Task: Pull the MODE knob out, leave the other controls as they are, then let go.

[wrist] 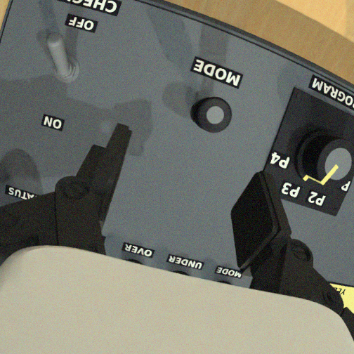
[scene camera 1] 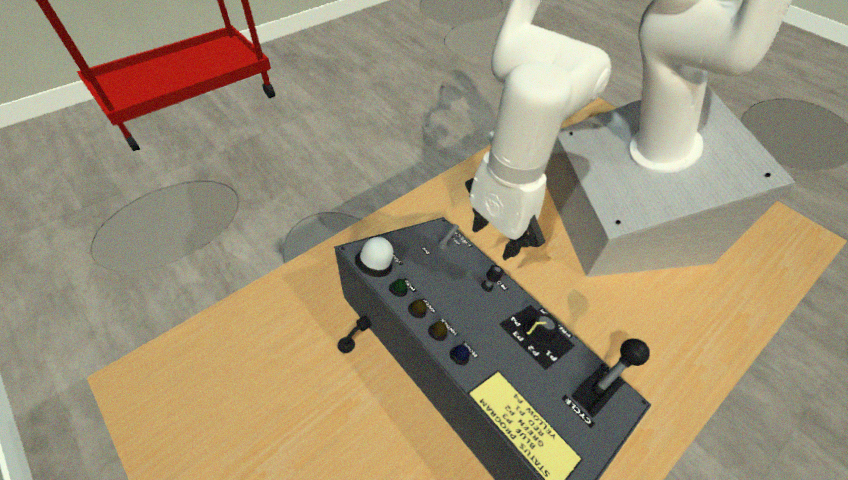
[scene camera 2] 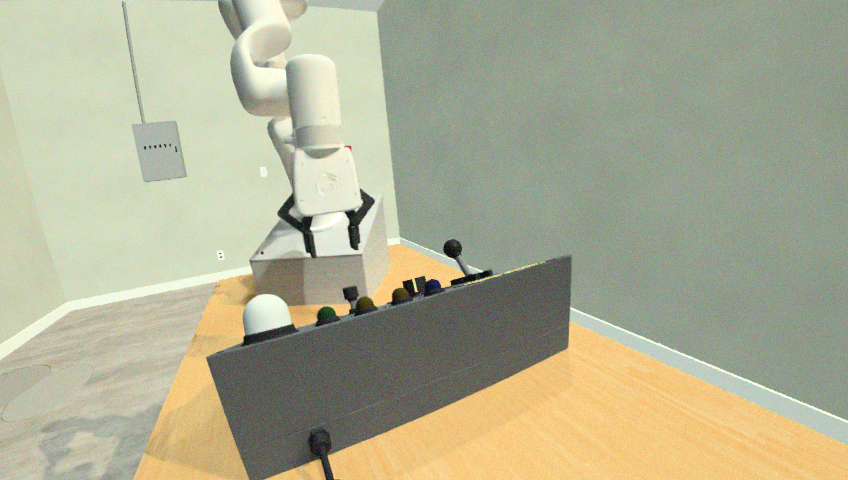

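Where they show: gripper, fingertip midpoint: [scene camera 1: 494, 241] [scene camera 2: 334, 252]; arm's base at its link origin: [scene camera 1: 664, 148] [scene camera 2: 321, 220].
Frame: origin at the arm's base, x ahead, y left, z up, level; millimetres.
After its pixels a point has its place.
Observation:
The MODE knob [scene camera 1: 493, 273] {x 422, y -132, z -64 mm} [scene camera 2: 351, 293] {x 424, y -136, z -71 mm} [wrist: 215, 115] is a small black knob on a short stem, standing on the sloped dark grey control panel [scene camera 1: 470, 309] {x 498, y -128, z -78 mm} [scene camera 2: 386, 368] {x 607, y -191, z -102 mm} [wrist: 165, 200]. In the wrist view its round top with a grey centre shows just below the MODE label. My gripper [scene camera 1: 493, 240] {x 411, y -149, z 3 mm} [scene camera 2: 333, 251] {x 411, y -149, z 3 mm} [wrist: 186, 172] is partly open and empty, pointing down above the panel's robot side. In the wrist view the knob lies beyond the fingertips, between their directions and a little nearer the right one. The fingers do not touch it.
The CHECK toggle [scene camera 1: 449, 236] {x 387, y -245, z -85 mm} [wrist: 60, 55] and the PROGRAM dial [scene camera 1: 542, 324] {x 453, y -20, z -71 mm} [scene camera 2: 414, 286] {x 464, y -31, z -82 mm} [wrist: 337, 160] flank the knob. The CYCLE lever [scene camera 1: 634, 352] {x 433, y 111, z -36 mm} [scene camera 2: 452, 248] {x 434, y 100, z -46 mm} rises at the far end. A white dome lamp [scene camera 1: 376, 253] {x 547, y -285, z 1 mm} [scene camera 2: 267, 315] {x 557, y -297, z -8 mm} and several small lights line the opposite edge. A red cart [scene camera 1: 190, 89] stands behind.

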